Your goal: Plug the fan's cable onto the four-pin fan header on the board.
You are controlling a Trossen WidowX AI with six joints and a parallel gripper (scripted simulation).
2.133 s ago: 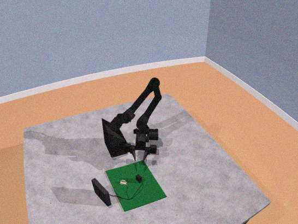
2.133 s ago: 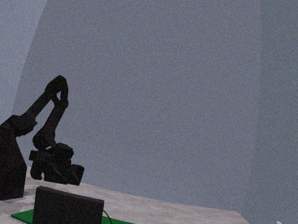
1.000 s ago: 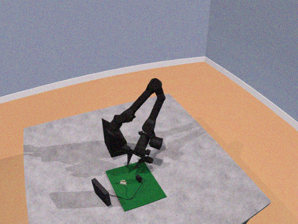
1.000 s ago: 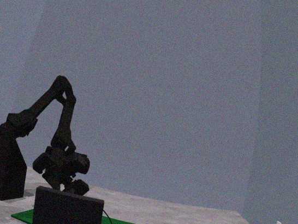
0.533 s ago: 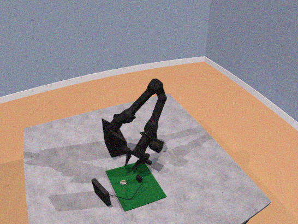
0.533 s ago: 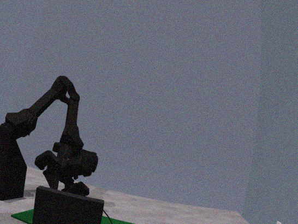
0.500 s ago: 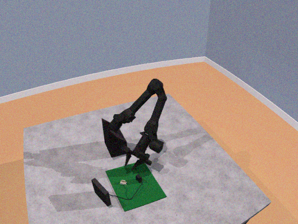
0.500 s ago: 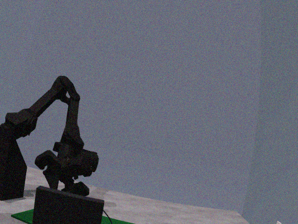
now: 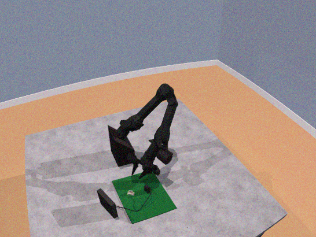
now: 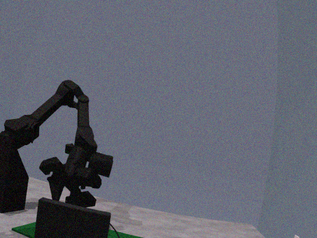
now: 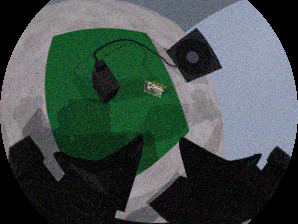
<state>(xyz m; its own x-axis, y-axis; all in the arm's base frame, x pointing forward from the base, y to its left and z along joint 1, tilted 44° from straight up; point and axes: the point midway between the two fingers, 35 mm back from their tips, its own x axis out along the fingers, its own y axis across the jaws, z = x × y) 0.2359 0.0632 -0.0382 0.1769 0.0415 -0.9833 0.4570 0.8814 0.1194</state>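
Right now my gripper tip is 8 cm short of the black plug, 3 cm to the right of it and 3 cm above it. From my gripper tip the other things lie so: green board (10 cm ahead, 6 cm below); then white four-pin header (7 cm ahead, 6 cm to the right, 5 cm below); then black fan (12 cm ahead, 19 cm to the right, 1 cm above).
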